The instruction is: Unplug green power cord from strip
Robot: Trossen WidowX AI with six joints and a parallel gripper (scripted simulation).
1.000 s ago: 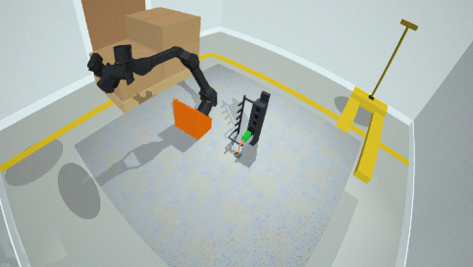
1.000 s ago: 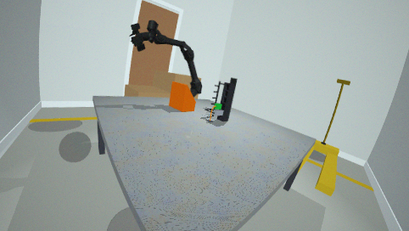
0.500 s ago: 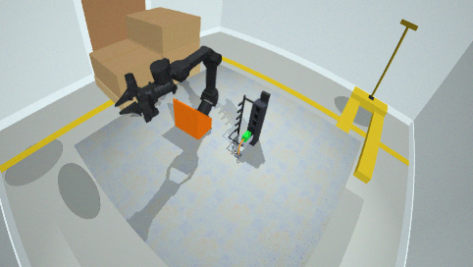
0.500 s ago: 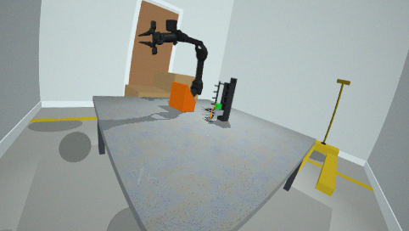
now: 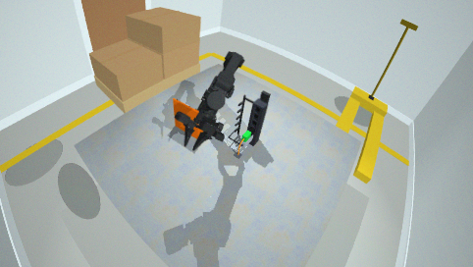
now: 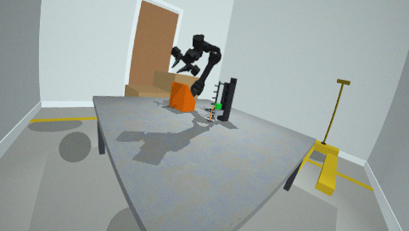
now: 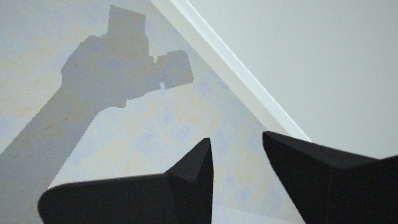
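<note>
My gripper tip is 37 cm to the right of the green plug, 17 cm above it and 1 cm past it.
</note>
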